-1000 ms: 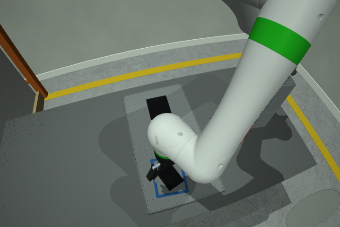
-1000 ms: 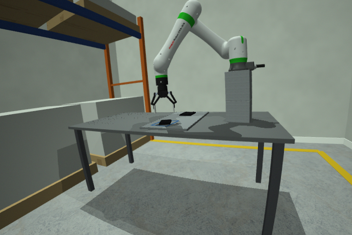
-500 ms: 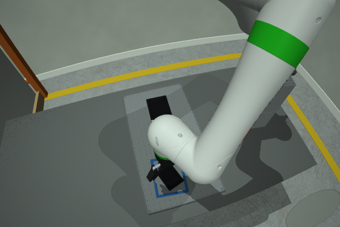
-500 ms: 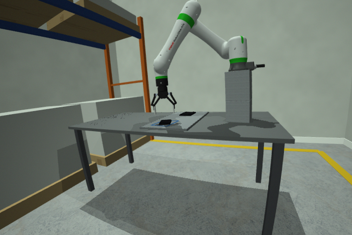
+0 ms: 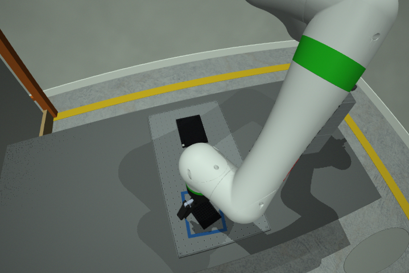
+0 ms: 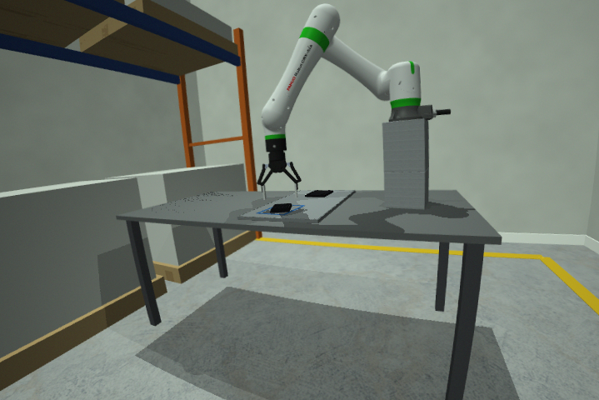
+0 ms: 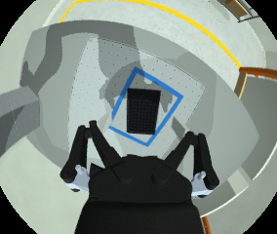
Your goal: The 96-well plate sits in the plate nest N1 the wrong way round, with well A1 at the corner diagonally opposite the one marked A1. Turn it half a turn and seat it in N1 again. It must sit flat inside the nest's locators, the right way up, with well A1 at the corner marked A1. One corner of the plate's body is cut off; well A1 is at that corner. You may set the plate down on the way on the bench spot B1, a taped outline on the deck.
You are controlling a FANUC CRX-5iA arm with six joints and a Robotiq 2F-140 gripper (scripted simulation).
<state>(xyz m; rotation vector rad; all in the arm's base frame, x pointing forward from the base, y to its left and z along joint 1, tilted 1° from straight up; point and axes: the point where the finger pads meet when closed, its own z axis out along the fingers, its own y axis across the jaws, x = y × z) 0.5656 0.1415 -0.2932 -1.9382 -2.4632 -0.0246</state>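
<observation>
Now: hand 50 mm above the black 96-well plate. From my hand the other things lie so: black plate nest N1 (380 mm to the right, 90 mm behind, 50 mm below); then white A1 mark (310 mm to the right, 50 mm below, 30 mm behind).
</observation>
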